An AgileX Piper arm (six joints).
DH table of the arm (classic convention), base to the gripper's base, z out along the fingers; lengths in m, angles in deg. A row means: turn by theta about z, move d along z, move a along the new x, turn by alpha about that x. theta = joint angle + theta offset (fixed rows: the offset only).
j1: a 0  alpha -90  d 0.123  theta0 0
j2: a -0.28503  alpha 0  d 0  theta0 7.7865
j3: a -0.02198  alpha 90  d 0  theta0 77.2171
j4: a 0  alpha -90  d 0.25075  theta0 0
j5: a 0  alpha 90  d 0  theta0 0
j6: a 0  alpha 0  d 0.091  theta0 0
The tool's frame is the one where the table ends.
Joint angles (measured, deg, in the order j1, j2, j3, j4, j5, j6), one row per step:
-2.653 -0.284 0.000 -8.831 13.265 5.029
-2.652 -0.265 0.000 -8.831 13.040 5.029
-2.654 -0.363 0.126 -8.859 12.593 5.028
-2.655 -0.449 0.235 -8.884 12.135 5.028
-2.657 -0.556 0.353 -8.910 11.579 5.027
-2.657 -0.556 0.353 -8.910 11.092 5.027
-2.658 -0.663 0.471 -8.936 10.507 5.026
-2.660 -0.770 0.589 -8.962 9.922 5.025
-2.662 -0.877 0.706 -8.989 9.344 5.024
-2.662 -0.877 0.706 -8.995 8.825 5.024
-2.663 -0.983 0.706 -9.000 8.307 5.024
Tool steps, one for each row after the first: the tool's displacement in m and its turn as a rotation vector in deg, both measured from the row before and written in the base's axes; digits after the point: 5 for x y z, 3 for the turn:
0.00008 0.00005 0.00033 -0.013 -0.203 0.035
0.00005 0.00009 0.00005 -0.054 -0.412 0.064
0.00005 0.00010 0.00015 -0.051 -0.428 0.067
0.00005 0.00012 0.00028 -0.060 -0.536 0.081
0.00009 0.00011 0.00076 -0.029 -0.480 0.075
0.00004 0.00013 0.00032 -0.061 -0.565 0.087
0.00003 0.00013 0.00032 -0.061 -0.565 0.086
0.00002 0.00013 0.00032 -0.062 -0.559 0.085
0.00006 0.00012 0.00081 -0.037 -0.511 0.080
-0.00008 0.00013 0.00091 -0.041 -0.616 0.079

